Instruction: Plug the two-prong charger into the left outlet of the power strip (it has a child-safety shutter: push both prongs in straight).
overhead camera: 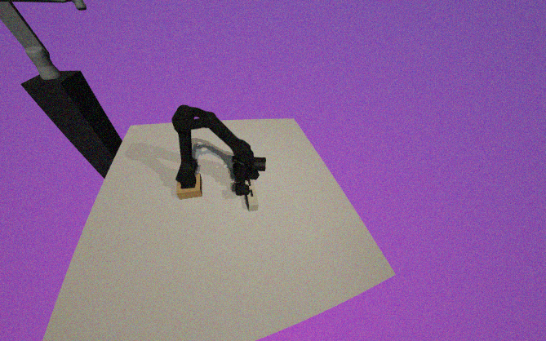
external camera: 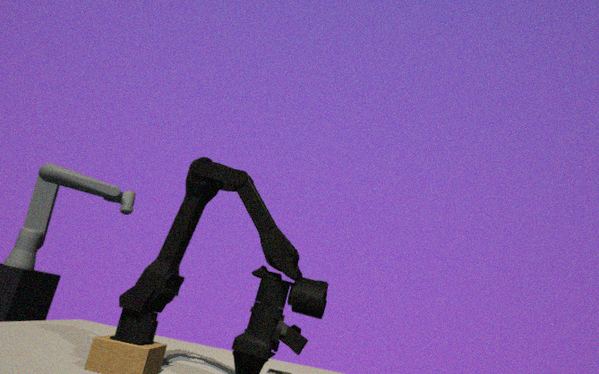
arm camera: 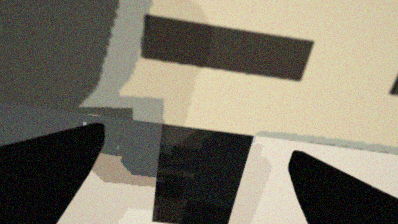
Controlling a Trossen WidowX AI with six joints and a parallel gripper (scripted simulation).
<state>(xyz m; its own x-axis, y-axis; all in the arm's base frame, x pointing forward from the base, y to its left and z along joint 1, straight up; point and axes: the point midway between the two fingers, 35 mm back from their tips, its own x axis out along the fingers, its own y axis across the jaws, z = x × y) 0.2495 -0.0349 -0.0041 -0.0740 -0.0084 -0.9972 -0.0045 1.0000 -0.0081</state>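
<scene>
Now: the black two-prong charger 2 cm ahead of my gripper tip and 1 cm above it.
</scene>
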